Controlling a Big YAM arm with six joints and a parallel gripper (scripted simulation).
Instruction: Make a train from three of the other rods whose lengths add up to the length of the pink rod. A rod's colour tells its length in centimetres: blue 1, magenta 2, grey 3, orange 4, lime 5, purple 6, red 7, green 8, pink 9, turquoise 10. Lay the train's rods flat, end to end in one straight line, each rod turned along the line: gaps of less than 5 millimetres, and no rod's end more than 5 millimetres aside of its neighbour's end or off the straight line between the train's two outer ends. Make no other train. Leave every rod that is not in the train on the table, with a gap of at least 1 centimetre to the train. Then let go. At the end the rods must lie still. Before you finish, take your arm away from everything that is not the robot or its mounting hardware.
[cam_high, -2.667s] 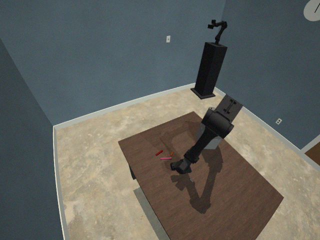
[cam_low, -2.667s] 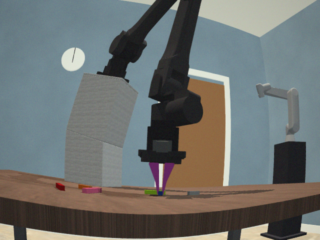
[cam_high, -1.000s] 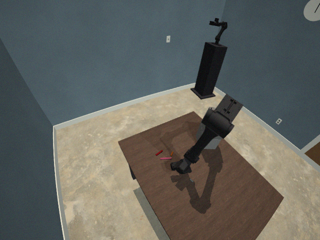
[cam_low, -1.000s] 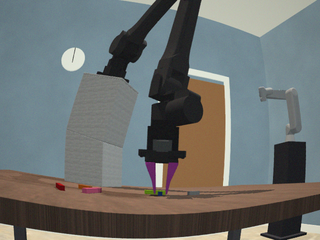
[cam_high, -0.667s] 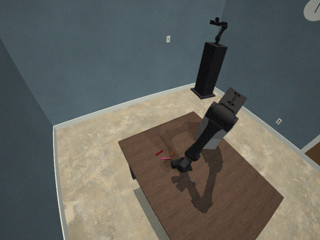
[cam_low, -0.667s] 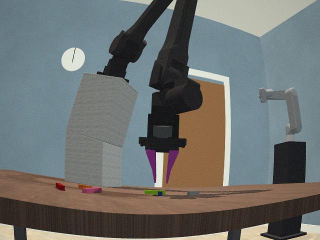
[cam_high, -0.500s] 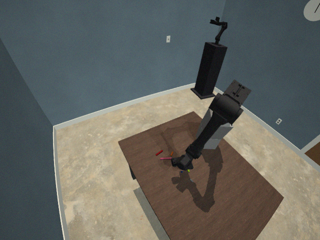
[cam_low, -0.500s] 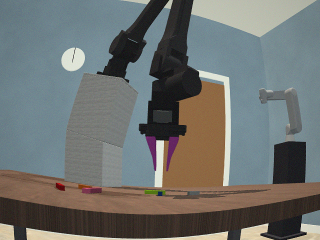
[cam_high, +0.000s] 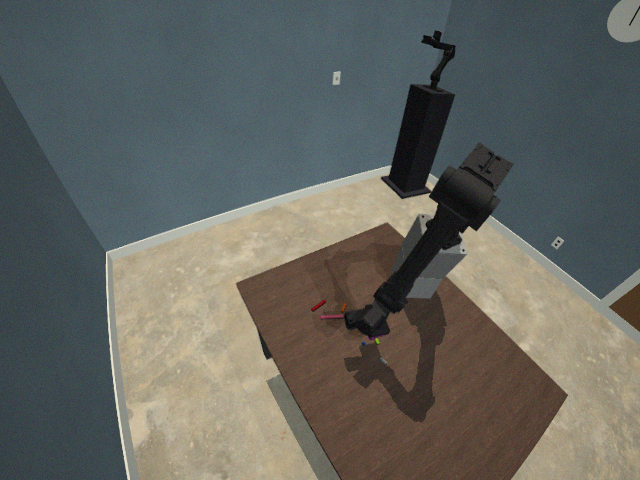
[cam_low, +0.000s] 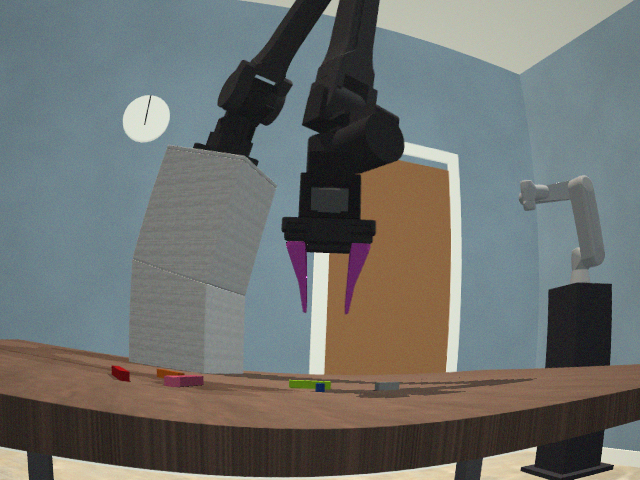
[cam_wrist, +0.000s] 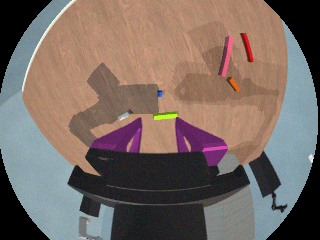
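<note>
Now: the grey rod 30 mm behind my hand, 90 mm to the left of it and 100 mm below it. The rest, counted from my hand: lime rod: 50 mm behind, 10 mm to the right, 100 mm below; blue rod: 100 mm below; pink rod: 70 mm ahead, 150 mm to the right, 100 mm below.
</note>
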